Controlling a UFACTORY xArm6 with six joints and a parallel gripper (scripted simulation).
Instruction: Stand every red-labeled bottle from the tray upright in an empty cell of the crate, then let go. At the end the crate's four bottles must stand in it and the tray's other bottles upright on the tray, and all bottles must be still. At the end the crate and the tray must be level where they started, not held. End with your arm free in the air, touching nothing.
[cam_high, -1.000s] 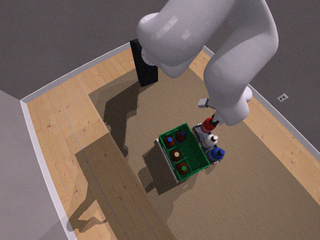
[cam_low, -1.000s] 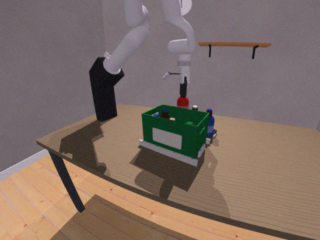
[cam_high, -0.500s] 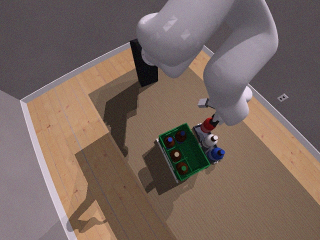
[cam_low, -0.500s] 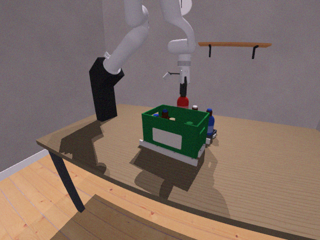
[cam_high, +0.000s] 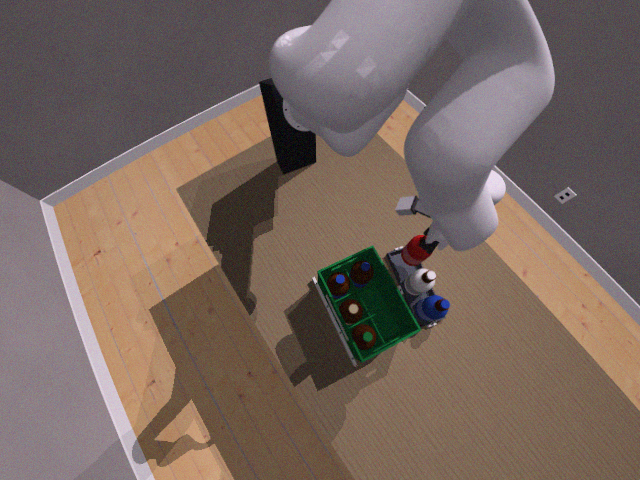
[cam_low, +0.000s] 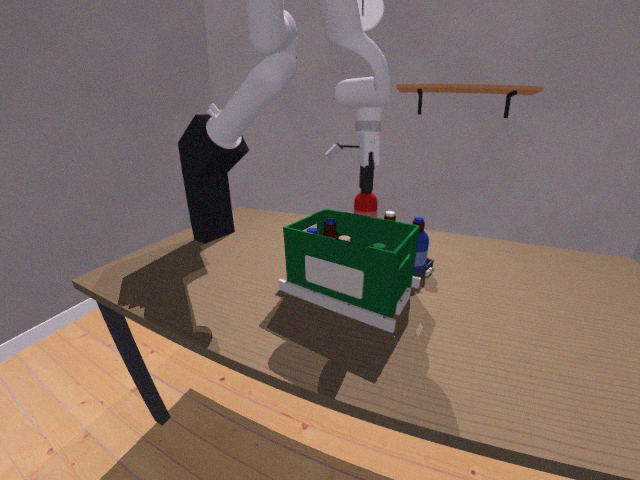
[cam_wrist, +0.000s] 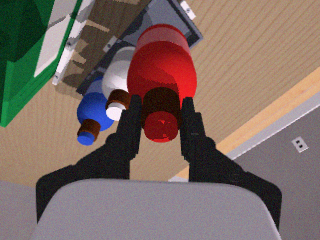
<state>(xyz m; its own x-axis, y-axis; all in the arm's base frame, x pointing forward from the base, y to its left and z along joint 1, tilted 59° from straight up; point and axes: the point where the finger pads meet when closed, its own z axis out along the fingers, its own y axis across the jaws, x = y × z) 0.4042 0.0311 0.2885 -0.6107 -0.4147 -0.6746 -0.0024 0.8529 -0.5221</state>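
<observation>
My gripper is now 7 cm above the red-labeled bottle. Also, from my hand: white-labeled bottle 15 cm below, 6 cm to the right, 6 cm ahead; then grey tray 22 cm below, 6 cm to the right, 6 cm ahead; then blue-labeled bottle 15 cm below, 13 cm to the right, 13 cm ahead.
</observation>
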